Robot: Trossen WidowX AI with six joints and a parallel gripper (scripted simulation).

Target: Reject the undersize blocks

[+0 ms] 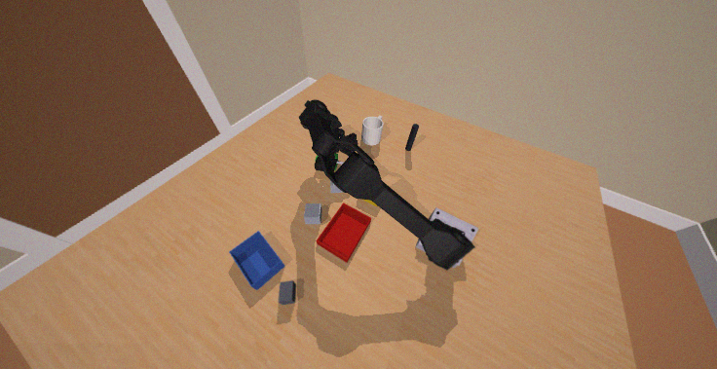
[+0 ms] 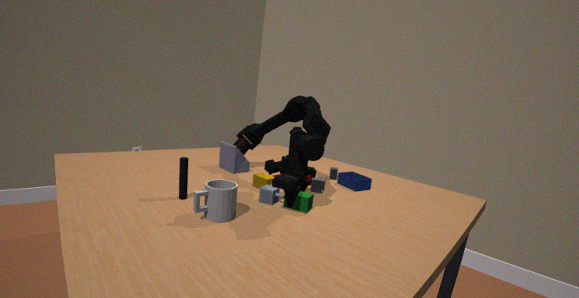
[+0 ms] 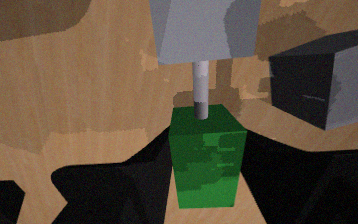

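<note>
The steel block is 7 cm behind my gripper tip, 7 cm to the left of it and 1 cm above it. From my gripper tip the other things lie so: mug (6 cm behind, 22 cm to the right, 3 cm above); then yellow gauge (15 cm behind, 5 cm to the left, 1 cm above); then green gauge (1 cm behind, 2 cm above).
</note>
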